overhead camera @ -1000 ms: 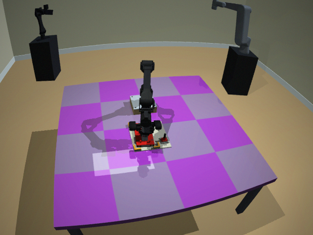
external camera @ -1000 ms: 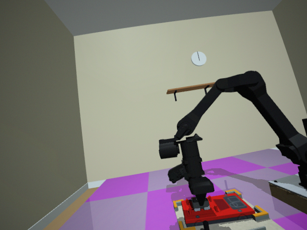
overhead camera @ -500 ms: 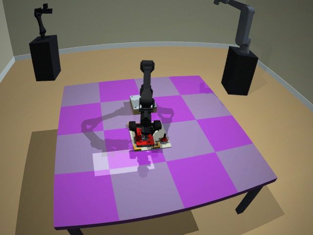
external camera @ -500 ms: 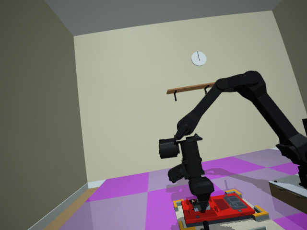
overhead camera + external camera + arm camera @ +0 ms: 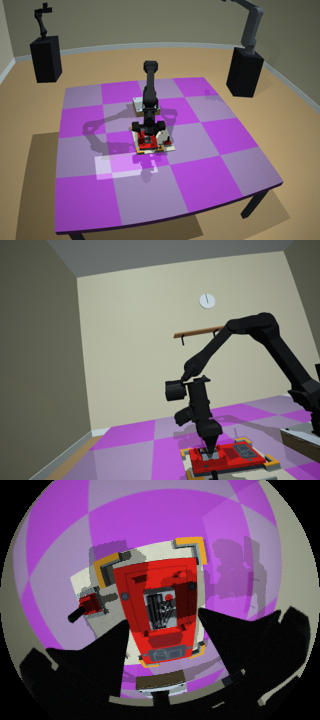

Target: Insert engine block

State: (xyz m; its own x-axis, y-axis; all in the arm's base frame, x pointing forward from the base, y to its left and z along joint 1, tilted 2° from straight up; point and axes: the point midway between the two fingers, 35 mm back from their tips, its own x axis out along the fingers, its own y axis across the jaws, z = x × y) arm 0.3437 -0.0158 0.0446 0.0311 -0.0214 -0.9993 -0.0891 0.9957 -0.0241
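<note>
My gripper tip is now 3 cm above the grey engine block and 1 cm to the right of it.
</note>
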